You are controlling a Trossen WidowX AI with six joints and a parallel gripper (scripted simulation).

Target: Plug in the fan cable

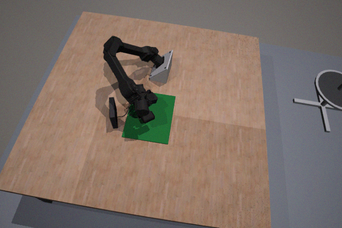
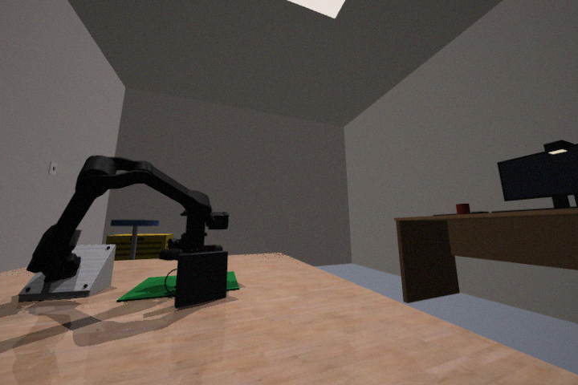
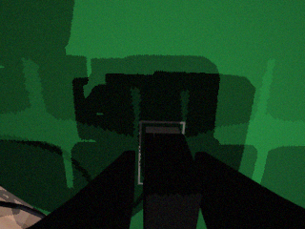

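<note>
My gripper tip is now 10 mm to the left of the black plug and 10 mm below it. From my gripper tip the other things lie so: green board 10 mm behind, 40 mm to the left, 30 mm below; white four-pin header 10 mm to the right, 20 mm below; black fan 20 mm ahead, 130 mm to the right, 40 mm above.
</note>
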